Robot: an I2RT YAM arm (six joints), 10 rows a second.
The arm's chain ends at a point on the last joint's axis. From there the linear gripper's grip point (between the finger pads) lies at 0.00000 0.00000 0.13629 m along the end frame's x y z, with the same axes.
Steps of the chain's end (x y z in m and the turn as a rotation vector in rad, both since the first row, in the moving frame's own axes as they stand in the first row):
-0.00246, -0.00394, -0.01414, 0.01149, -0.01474, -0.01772
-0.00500, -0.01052, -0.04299, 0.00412, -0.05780, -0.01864
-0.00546, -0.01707, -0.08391, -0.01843, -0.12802, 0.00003
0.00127, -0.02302, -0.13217, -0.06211, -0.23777, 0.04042
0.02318, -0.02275, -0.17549, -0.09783, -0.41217, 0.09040
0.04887, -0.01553, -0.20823, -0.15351, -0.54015, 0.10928
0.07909, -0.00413, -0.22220, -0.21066, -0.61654, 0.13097
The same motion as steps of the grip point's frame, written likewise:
-0.00448, -0.00549, -0.01416, 0.01149, -0.01474, -0.01772
-0.01288, -0.01101, -0.04322, 0.00412, -0.05780, -0.01864
-0.02286, -0.01457, -0.08505, -0.01843, -0.12802, 0.00003
-0.03097, -0.01529, -0.13626, -0.06211, -0.23777, 0.04042
-0.03185, -0.01233, -0.18753, -0.09783, -0.41217, 0.09040
-0.02191, 0.00036, -0.22914, -0.15351, -0.54015, 0.10928
-0.00070, 0.01721, -0.25008, -0.21066, -0.61654, 0.13097

